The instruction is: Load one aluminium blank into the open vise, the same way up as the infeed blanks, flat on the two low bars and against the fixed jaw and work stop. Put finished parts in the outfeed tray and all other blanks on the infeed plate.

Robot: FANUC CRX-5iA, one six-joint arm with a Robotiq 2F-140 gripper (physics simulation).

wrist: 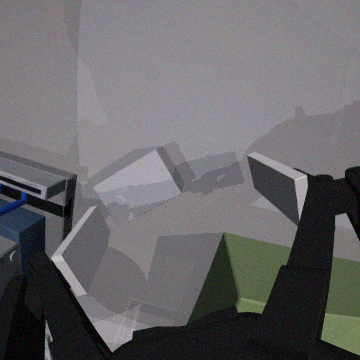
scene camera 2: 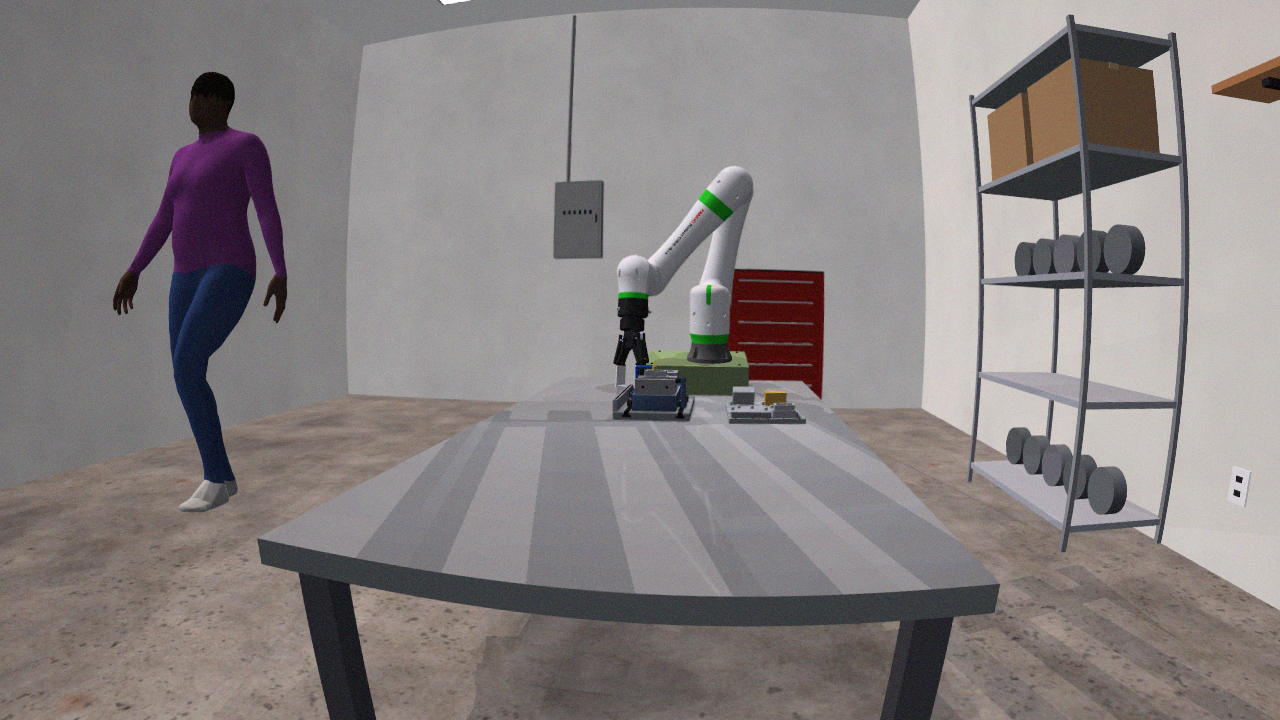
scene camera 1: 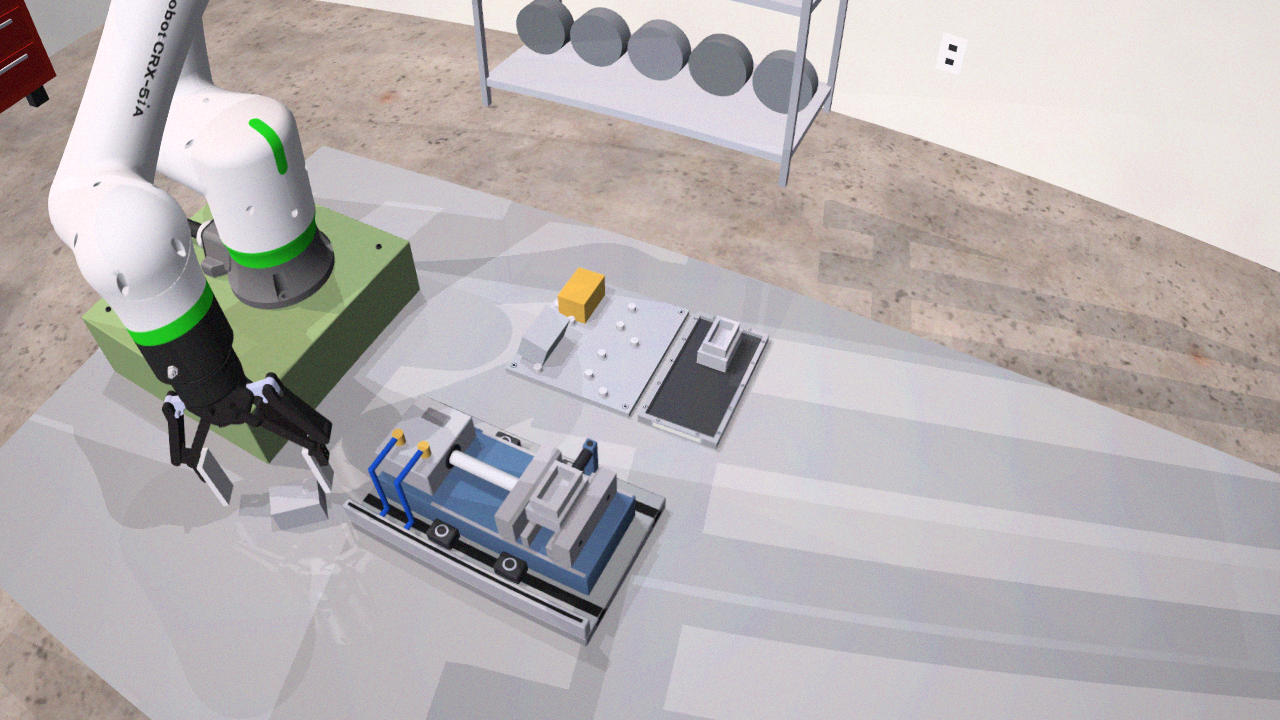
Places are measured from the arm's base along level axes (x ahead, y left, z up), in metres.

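Pixels of known places: gripper, fingertip midpoint: (wrist: 175,196) (scene camera 1: 277,489); arm's base, link origin: (scene camera 2: 709,360) (scene camera 1: 281,268).
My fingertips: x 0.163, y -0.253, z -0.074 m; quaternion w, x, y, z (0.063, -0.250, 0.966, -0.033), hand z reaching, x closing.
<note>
Ahead of a thing's pixels: the offset from my fingertips to its top centre. "*": to the spot under its first point.
A grey aluminium blank @(dx +0.031, dy -0.002, dz +0.011 m) (scene camera 1: 298,505) (wrist: 142,182) lies on the table beside the vise's left end, near the green robot base. My gripper (scene camera 1: 268,481) (scene camera 2: 631,374) (wrist: 175,196) is open and empty, its fingertips above the table close to this blank; in the wrist view the blank lies beyond the line between the fingertips. The vise @(dx +0.257, dy +0.091, dz +0.075 m) (scene camera 1: 478,505) (scene camera 2: 657,401) (wrist: 31,230) holds a pocketed part @(dx +0.327, dy +0.090, dz +0.090 m) (scene camera 1: 556,492) between its jaws. Another grey blank @(dx +0.190, dy +0.330, dz +0.031 m) (scene camera 1: 543,340) (scene camera 2: 742,394) appears tilted on the infeed plate @(dx +0.247, dy +0.374, dz -0.016 m) (scene camera 1: 648,335). A pocketed part @(dx +0.395, dy +0.412, dz +0.017 m) (scene camera 1: 718,343) stands in the outfeed tray (scene camera 1: 684,394).
A yellow block @(dx +0.201, dy +0.420, dz +0.019 m) (scene camera 1: 581,295) (scene camera 2: 775,397) stands at the infeed plate's back corner. Blue hoses @(* dx +0.176, dy +0.028, dz +0.052 m) (scene camera 1: 402,501) rise at the vise's left end. The green robot base (scene camera 1: 340,331) (wrist: 260,260) is close to my gripper. A person (scene camera 2: 214,197) is left of the table (scene camera 2: 626,604).
</note>
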